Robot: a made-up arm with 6 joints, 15 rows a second.
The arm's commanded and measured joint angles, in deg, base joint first. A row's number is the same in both.
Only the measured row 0 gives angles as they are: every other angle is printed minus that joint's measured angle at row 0.
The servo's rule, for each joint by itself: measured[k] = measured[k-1] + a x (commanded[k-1-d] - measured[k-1]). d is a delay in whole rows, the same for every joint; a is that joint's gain. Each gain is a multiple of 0.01, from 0.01 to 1. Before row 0 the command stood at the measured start. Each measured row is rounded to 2 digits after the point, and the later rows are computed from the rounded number. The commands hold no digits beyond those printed.
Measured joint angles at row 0: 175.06 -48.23 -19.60 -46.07 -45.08 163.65
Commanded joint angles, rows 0 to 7: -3.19 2.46 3.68 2.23 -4.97 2.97; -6.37 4.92 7.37 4.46 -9.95 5.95; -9.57 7.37 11.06 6.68 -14.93 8.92; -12.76 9.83 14.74 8.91 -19.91 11.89; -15.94 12.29 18.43 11.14 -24.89 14.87; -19.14 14.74 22.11 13.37 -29.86 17.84; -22.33 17.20 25.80 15.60 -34.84 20.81; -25.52 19.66 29.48 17.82 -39.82 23.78
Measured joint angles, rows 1 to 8: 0.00 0.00 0.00 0.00 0.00 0.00; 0.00 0.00 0.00 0.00 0.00 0.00; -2.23 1.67 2.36 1.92 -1.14 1.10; -5.13 3.88 5.57 4.10 -3.17 2.89; -8.24 6.25 9.08 6.32 -5.87 5.12; -11.40 8.68 12.70 8.55 -9.10 7.62; -14.58 11.13 16.37 10.78 -12.73 10.30; -17.77 13.58 20.04 13.01 -16.67 13.09
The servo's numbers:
d 2
a 0.70 0.68 0.64 0.86 0.23 0.37

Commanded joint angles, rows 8 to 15: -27.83 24.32 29.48 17.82 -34.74 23.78; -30.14 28.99 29.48 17.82 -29.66 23.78; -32.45 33.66 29.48 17.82 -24.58 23.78; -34.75 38.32 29.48 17.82 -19.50 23.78; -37.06 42.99 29.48 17.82 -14.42 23.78; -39.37 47.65 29.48 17.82 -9.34 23.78; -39.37 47.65 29.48 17.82 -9.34 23.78; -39.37 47.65 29.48 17.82 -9.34 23.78
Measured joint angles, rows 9 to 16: -20.96 16.04 23.73 15.24 -20.85 15.95; -24.15 18.50 27.41 17.46 -25.21 18.85; -26.73 22.46 28.73 17.77 -27.40 20.67; -29.12 26.90 29.21 17.81 -27.92 21.82; -31.45 31.50 29.38 17.82 -27.15 22.55; -33.76 36.14 29.44 17.82 -25.39 23.01; -36.07 40.80 29.47 17.82 -22.87 23.29; -38.38 45.46 29.48 17.82 -19.76 23.47
